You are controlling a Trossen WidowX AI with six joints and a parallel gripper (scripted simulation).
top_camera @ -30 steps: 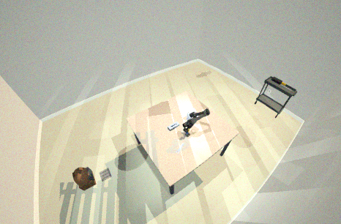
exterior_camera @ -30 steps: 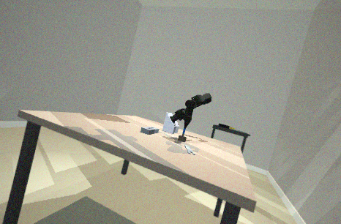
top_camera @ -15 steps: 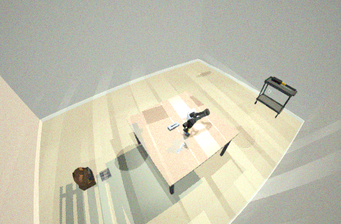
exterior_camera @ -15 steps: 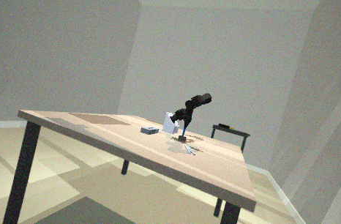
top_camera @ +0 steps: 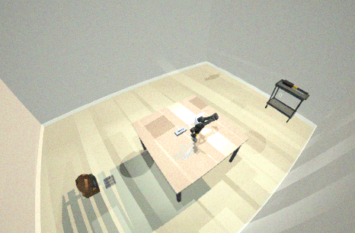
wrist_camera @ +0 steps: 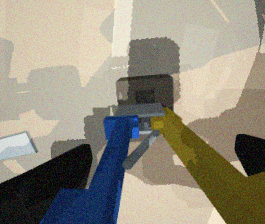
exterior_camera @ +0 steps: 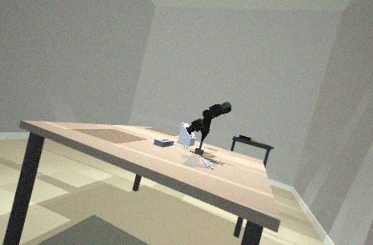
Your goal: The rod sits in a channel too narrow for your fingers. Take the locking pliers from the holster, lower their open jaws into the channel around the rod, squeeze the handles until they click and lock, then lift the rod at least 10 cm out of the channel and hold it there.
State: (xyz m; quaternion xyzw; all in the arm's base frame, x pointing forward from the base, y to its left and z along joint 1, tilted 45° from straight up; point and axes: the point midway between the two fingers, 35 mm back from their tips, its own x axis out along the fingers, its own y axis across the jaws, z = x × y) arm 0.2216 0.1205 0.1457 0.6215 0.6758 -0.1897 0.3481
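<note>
Right now my gripper tip is 10 mm short of the grey link bar. Round my gripper tip: holster 10 mm ahead, 90 mm below; then channel block 80 mm ahead, 250 mm to the right, 80 mm below; then yellow handle 20 mm behind.
</note>
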